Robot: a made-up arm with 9 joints. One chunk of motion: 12 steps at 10 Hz.
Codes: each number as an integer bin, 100 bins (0 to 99) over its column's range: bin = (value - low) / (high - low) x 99, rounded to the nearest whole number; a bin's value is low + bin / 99 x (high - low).
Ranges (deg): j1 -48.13..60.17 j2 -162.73..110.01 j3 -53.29..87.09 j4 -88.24..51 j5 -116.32..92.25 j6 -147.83..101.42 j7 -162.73..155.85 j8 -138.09..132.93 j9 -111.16..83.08
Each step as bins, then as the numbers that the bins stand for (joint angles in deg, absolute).
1 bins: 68 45 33 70 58 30 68 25 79
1 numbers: 26.26 -38.76 -6.50 10.21 5.87 -72.30 56.09 -69.65 43.84
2 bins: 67 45 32 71 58 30 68 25 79
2 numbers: 25.16 -38.76 -7.91 11.62 5.87 -72.30 56.09 -69.65 43.84
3 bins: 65 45 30 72 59 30 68 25 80
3 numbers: 22.98 -38.76 -10.75 13.03 7.98 -72.30 56.09 -69.65 45.80
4 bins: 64 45 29 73 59 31 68 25 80
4 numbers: 21.88 -38.76 -12.17 14.43 7.98 -69.78 56.09 -69.65 45.80
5 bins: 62 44 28 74 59 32 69 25 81
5 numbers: 19.69 -41.51 -13.59 15.84 7.98 -67.26 59.31 -69.65 47.76
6 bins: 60 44 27 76 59 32 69 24 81
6 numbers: 17.51 -41.51 -15.00 18.65 7.98 -67.26 59.31 -72.39 47.76
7 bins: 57 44 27 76 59 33 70 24 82
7 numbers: 14.22 -41.51 -15.00 18.65 7.98 -64.75 62.53 -72.39 49.73
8 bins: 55 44 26 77 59 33 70 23 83
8 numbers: 12.04 -41.51 -16.42 20.06 7.98 -64.75 62.53 -75.13 51.69
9 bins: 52 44 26 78 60 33 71 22 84
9 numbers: 8.75 -41.51 -16.42 21.46 10.09 -64.75 65.75 -77.86 53.65
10 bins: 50 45 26 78 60 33 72 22 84
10 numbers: 6.57 -38.76 -16.42 21.46 10.09 -64.75 68.96 -77.86 53.65
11 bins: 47 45 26 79 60 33 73 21 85
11 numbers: 3.29 -38.76 -16.42 22.87 10.09 -64.75 72.18 -80.60 55.61
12 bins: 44 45 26 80 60 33 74 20 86
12 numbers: 0.00 -38.76 -16.42 24.28 10.09 -64.75 75.40 -83.34 57.57
